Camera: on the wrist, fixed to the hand. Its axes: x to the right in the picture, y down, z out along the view.
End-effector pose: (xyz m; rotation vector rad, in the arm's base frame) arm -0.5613 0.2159 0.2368 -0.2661 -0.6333 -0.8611
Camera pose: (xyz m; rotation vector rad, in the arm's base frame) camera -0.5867 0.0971 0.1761 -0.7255 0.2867 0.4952
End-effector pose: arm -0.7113 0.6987 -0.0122 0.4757 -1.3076 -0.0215
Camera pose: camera -0.5950 0.6345 -0.0402 -0.8940 -0.8695 1.0520
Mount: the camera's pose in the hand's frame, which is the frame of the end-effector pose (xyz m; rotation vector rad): 0.0241 -0.0967 -0.0922 -0.3830 0.4823 1.5624
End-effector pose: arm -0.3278 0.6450 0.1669 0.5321 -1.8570 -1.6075
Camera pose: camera -0.2917 0.5445 0.0831 -0.5866 -0.9381 -0.5731
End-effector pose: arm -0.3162 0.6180 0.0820 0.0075 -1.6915 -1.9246
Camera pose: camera -0.3421 0.5277 -0.0160 -0.7033 -0.5124 -0.8281
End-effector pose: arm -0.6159 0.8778 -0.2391 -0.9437 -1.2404 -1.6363
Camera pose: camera -0.7212 0.7975 -0.2691 -1.1417 0.2863 -0.6626
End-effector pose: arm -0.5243 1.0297 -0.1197 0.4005 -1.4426 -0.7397
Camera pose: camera -0.4557 0.9271 -0.1763 -0.7784 -0.7422 0.3694
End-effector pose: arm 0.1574 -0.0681 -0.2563 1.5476 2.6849 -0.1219
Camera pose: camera 0.0621 -0.0875 -0.1616 -2.8384 -0.7367 -0.7305
